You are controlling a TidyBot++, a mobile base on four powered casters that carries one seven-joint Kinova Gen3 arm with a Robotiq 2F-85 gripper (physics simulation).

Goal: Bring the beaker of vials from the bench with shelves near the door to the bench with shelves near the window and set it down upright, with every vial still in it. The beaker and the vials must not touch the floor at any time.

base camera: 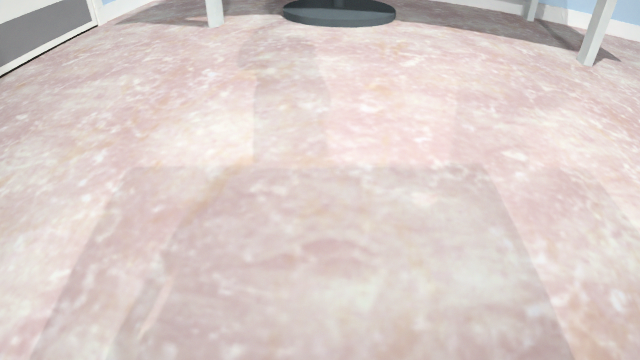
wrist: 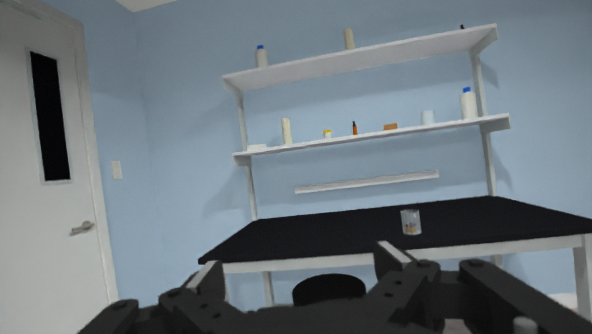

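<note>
A clear beaker [wrist: 411, 222] with small vials inside stands upright on the black top of the bench with shelves [wrist: 310, 237] near the door [wrist: 90, 260], right of the middle and towards the front edge. The vials [wrist: 411, 228] show small orange, blue and red parts; they are too small to count. My gripper [wrist: 299, 268] is open with nothing between its fingers. It is apart from the beaker, some distance in front of the bench. The bench near the window does not show in these views.
A stool stands in front of the bench, its black seat [wrist: 329, 289] in the wrist view and its round base [base camera: 340, 14] in the base camera view. Bench legs [base camera: 214, 12] [base camera: 596, 35] stand on both sides of it. Bottles and jars stand on the upper shelf [wrist: 360, 57] and lower shelf [wrist: 370, 136].
</note>
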